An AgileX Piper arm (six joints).
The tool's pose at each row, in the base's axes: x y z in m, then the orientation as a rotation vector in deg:
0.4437 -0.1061 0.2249 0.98 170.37 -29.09
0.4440 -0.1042 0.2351 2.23 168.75 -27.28
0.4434 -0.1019 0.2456 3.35 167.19 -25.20
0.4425 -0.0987 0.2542 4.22 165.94 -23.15
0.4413 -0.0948 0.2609 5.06 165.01 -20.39
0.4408 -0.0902 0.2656 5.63 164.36 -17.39
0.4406 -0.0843 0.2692 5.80 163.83 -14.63
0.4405 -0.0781 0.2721 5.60 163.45 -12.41
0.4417 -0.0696 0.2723 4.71 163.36 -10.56
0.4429 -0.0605 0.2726 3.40 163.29 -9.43
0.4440 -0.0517 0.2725 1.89 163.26 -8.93
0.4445 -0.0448 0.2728 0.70 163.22 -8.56
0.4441 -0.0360 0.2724 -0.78 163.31 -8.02
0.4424 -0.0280 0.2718 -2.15 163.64 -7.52
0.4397 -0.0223 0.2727 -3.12 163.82 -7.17
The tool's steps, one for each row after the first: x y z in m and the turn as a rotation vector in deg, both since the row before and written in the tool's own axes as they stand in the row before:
-0.0016 -0.0016 -0.0101 -0.97 -1.70 1.21
-0.0011 -0.0011 -0.0107 -1.18 -1.67 1.15
-0.0007 0.0005 -0.0092 -1.22 -1.36 0.94
-0.0002 0.0019 -0.0076 -1.74 -1.10 0.95
-0.0005 0.0033 -0.0057 -1.96 -0.83 0.75
-0.0005 0.0050 -0.0047 -1.85 -0.69 0.45
-0.0004 0.0056 -0.0039 -1.53 -0.51 0.12
-0.0008 0.0085 -0.0012 -1.35 -0.23 -0.41
-0.0009 0.0091 -0.0012 -0.90 -0.20 -0.77
-0.0008 0.0088 -0.0006 -0.49 -0.13 -0.98
-0.0005 0.0068 -0.0009 -0.37 -0.11 -0.78
0.0004 0.0088 -0.0006 -0.52 0.01 -0.96
0.0016 0.0080 -0.0007 -0.49 0.27 -0.90
0.0021 0.0056 -0.0021 -0.34 0.15 -0.64

